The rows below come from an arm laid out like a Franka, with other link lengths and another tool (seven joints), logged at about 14 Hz.
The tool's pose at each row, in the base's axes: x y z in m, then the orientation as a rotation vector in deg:
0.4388 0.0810 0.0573 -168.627 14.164 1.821
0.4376 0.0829 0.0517 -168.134 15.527 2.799
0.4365 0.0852 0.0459 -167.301 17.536 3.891
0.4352 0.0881 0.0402 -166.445 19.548 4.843
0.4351 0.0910 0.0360 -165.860 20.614 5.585
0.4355 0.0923 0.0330 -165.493 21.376 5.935
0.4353 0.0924 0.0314 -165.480 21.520 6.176
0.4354 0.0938 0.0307 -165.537 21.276 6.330
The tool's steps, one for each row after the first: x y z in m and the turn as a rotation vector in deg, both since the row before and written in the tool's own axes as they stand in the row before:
-0.0013 -0.0006 0.0059 0.320 -0.601 0.999
-0.0012 -0.0009 0.0062 0.577 -0.663 1.463
-0.0015 -0.0014 0.0062 0.582 -0.572 1.466
-0.0004 -0.0019 0.0047 0.400 -0.479 0.806
0.0004 -0.0007 0.0032 0.251 -0.215 0.561
-0.0001 0.0003 0.0016 -0.030 -0.149 0.117
-0.0002 -0.0012 0.0010 -0.052 -0.117 -0.156

